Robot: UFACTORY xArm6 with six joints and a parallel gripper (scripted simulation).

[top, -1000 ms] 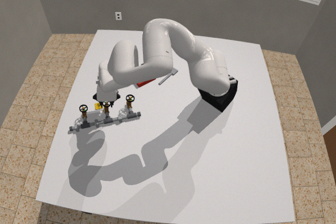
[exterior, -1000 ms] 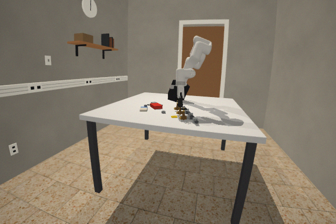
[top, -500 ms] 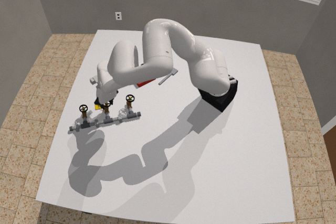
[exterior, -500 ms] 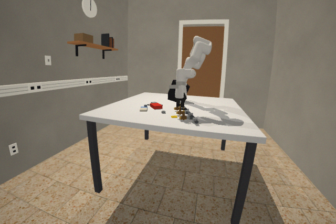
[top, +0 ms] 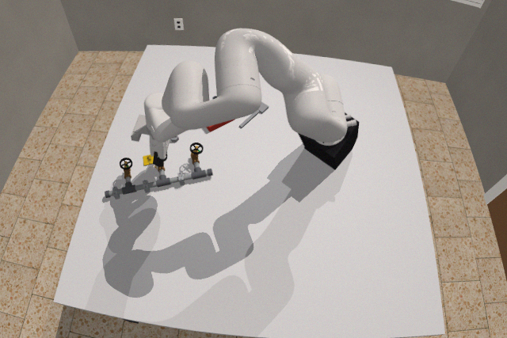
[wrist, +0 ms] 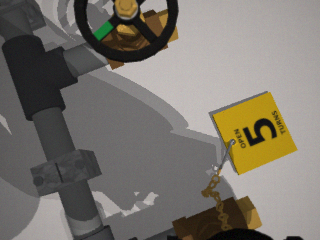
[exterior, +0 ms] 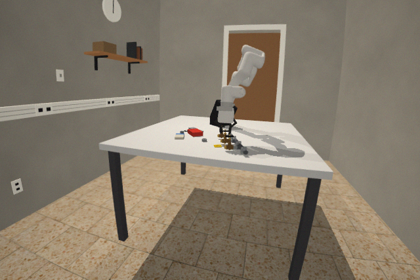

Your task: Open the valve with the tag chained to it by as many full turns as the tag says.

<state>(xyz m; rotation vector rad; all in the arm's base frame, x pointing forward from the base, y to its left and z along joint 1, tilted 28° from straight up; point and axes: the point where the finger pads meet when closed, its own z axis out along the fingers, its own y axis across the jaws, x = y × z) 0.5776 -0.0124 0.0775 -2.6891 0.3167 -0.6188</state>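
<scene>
The yellow tag lies 80 mm below my hand, 60 mm ahead of it and 30 mm to the right of it. From my hand the other things lie so: red box: 230 mm to the right, 200 mm behind, 70 mm below; grey nut: 140 mm to the right, 80 mm below, 30 mm behind; blue block: 320 mm to the right, 80 mm below, 80 mm behind.
</scene>
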